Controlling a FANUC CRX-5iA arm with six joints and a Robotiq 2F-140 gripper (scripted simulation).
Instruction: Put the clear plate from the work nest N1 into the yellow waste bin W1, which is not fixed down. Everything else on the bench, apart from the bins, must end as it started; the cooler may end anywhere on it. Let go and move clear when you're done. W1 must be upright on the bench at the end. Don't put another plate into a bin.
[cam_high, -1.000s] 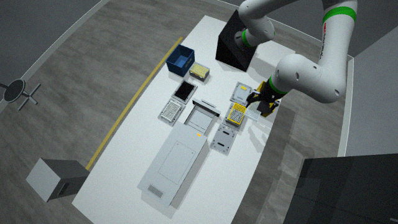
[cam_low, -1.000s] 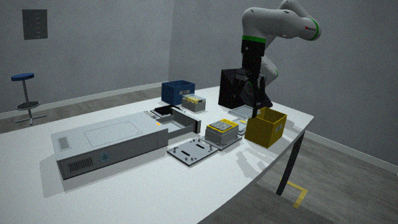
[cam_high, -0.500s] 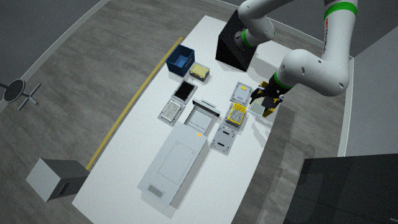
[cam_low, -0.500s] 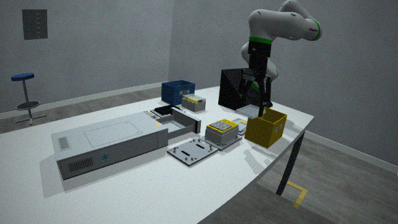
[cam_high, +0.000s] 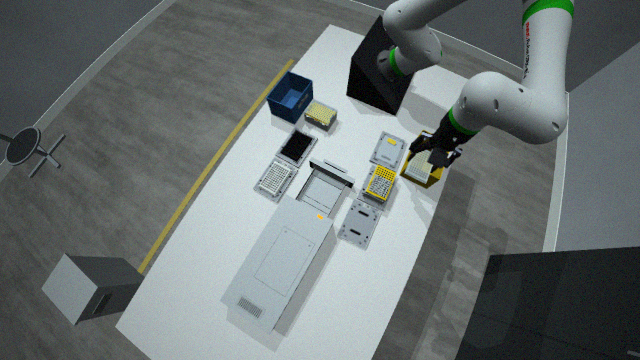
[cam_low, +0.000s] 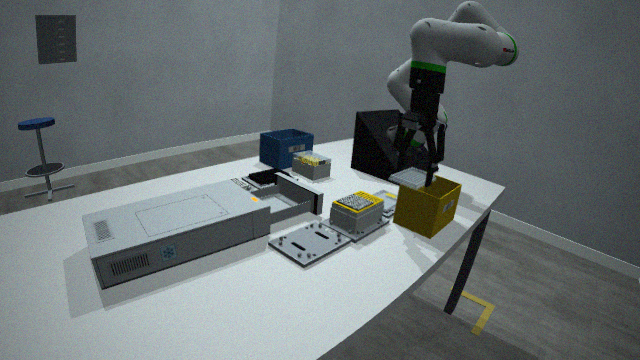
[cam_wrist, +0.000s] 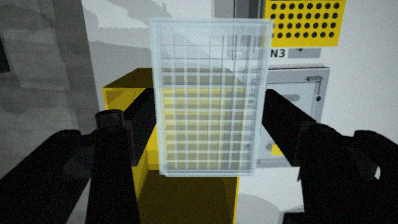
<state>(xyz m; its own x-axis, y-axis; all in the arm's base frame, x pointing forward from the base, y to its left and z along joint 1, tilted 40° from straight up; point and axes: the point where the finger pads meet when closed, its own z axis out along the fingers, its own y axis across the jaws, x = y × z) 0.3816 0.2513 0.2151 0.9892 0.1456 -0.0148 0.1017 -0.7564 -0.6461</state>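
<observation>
The yellow waste bin lies 130 mm below my hand, 80 mm behind it and 20 mm to the left of it. The rest, counted from my hand: grey fixture plate 280 mm ahead, 160 mm below, 70 mm to the right; yellow-topped tip box 110 mm below, 110 mm ahead, 90 mm to the right; clear plate 20 mm below.
</observation>
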